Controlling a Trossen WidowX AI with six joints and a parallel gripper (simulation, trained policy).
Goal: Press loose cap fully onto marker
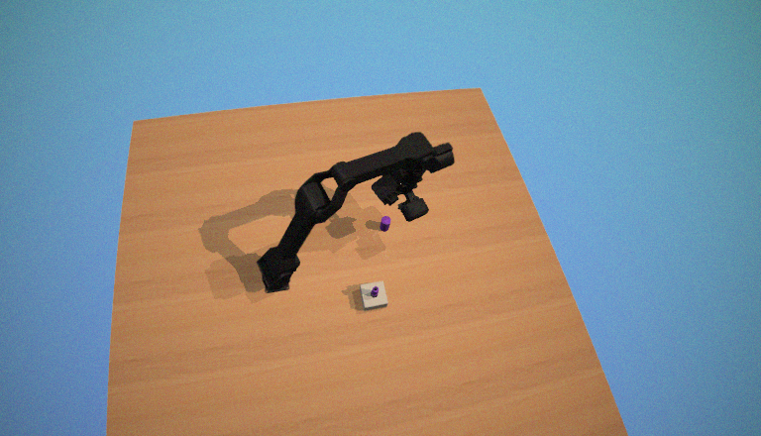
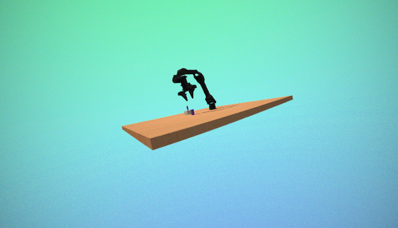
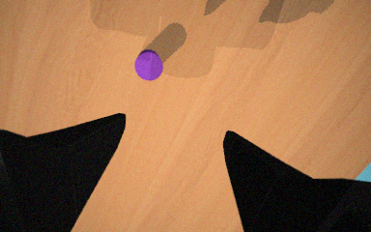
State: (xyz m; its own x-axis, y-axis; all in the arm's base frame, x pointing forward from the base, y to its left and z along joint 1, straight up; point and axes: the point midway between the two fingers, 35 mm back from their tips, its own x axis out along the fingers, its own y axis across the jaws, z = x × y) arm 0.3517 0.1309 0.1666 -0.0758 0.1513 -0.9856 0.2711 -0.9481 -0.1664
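Right now my gripper tip is 110 mm above the purple cap, 30 mm to the left of it and 20 mm past it. Round my gripper tip: holder block: 230 mm to the right, 110 mm below, 100 mm behind.
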